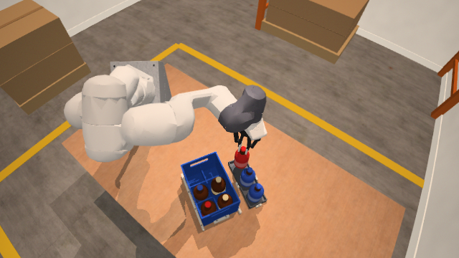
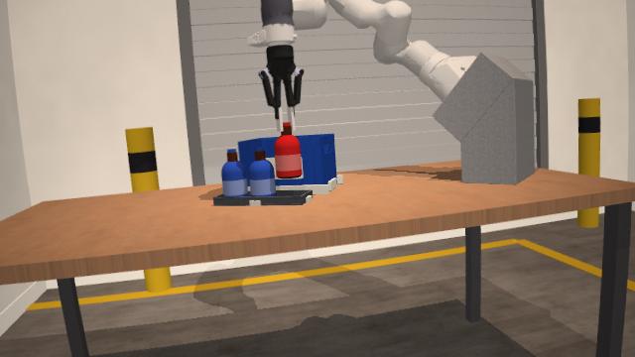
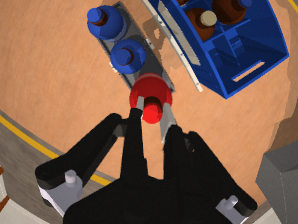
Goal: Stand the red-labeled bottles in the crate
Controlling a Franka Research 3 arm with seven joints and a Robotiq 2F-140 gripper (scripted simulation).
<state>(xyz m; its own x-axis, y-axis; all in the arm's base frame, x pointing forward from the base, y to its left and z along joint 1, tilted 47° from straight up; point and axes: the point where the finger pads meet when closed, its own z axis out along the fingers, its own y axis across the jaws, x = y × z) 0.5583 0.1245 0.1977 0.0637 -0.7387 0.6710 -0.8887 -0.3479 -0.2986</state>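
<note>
The red-labeled bottle lies 9 cm below my hand. Round my hand: tray 22 cm below, 7 cm ahead, 6 cm to the right; then blue crate 21 cm to the right, 15 cm below, 7 cm behind.
</note>
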